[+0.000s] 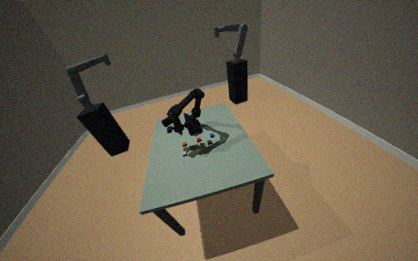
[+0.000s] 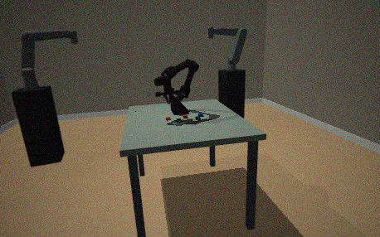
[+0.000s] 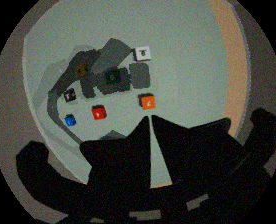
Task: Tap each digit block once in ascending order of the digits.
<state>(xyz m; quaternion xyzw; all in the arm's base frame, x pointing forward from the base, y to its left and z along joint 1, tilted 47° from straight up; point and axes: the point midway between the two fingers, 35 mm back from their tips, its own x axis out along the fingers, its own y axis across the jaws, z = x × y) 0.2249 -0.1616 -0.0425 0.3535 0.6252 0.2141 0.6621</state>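
The orange block lies 12 cm below my gripper tip, 1 cm to the right of it and 1 cm behind it. Also, from my gripper tip: green block 12 cm below, 7 cm ahead, 5 cm to the left; red block 13 cm to the left, 12 cm below; white block 12 cm below, 10 cm ahead, 3 cm to the right.
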